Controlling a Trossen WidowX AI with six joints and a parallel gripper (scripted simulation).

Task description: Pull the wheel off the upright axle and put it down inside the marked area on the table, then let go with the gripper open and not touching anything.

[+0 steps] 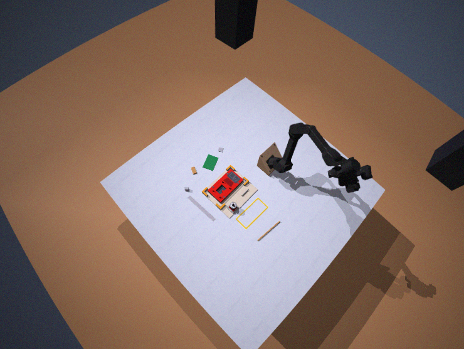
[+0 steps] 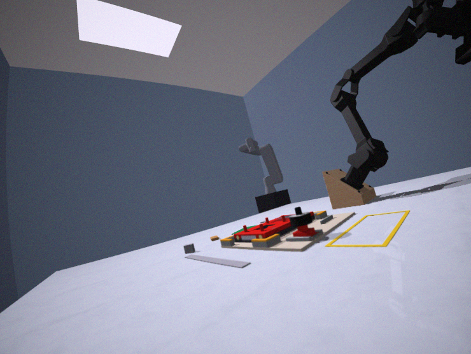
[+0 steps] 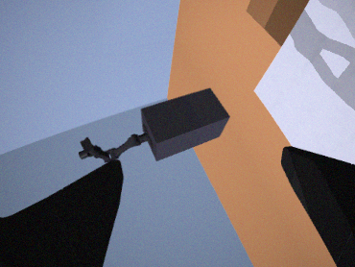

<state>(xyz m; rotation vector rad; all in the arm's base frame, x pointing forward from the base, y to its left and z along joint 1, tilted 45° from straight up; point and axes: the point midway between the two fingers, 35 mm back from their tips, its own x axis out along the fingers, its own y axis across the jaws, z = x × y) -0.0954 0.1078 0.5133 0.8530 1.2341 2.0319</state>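
My gripper tip is 47 cm short of the wheel, 45 cm to the left of it and 31 cm above it. From my gripper tip the other things lie so: green card 34 cm ahead, 75 cm to the right, 35 cm below; then black axle 46 cm ahead, 45 cm to the right, 31 cm below; then wooden stick 43 cm ahead, 21 cm to the right, 34 cm below.
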